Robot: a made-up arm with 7 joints.
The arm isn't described. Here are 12 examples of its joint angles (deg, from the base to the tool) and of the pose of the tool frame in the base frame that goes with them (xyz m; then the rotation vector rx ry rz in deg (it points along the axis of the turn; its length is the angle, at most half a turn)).
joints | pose
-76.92 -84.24 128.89 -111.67 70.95 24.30 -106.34 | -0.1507 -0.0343 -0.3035 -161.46 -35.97 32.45
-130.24 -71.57 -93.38 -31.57 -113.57 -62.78 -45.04 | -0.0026 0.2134 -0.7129 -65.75 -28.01 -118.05
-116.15 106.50 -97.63 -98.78 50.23 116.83 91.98 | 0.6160 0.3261 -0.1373 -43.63 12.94 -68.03
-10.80 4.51 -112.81 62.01 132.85 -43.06 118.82 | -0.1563 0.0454 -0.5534 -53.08 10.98 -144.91
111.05 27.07 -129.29 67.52 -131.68 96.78 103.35 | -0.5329 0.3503 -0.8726 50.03 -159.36 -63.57
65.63 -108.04 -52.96 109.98 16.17 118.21 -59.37 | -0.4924 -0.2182 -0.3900 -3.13 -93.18 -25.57
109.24 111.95 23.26 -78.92 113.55 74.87 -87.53 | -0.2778 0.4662 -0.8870 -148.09 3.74 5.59
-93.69 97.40 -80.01 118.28 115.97 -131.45 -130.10 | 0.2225 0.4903 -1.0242 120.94 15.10 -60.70
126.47 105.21 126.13 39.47 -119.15 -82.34 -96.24 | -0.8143 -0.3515 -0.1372 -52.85 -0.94 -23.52
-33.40 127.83 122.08 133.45 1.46 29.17 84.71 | 0.4260 0.2524 -0.3060 37.24 119.31 43.73
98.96 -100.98 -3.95 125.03 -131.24 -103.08 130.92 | 0.0608 0.5889 0.0864 -14.66 -57.07 73.48
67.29 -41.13 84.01 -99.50 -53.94 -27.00 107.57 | 0.0334 0.0747 0.0404 -16.91 -127.43 -55.05
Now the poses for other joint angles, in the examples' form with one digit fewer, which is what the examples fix.
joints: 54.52 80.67 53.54 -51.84 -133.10 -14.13 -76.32
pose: 0.200 0.088 -0.773 -66.3 -23.9 -154.4
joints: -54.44 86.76 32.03 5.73 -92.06 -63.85 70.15
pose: 0.279 0.393 -0.666 64.4 146.1 -60.0
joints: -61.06 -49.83 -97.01 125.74 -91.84 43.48 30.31
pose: -0.224 -0.308 -0.537 100.0 -118.1 68.5
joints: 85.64 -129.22 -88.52 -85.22 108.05 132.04 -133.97
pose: -0.300 -0.896 -0.212 -3.2 151.0 -69.4
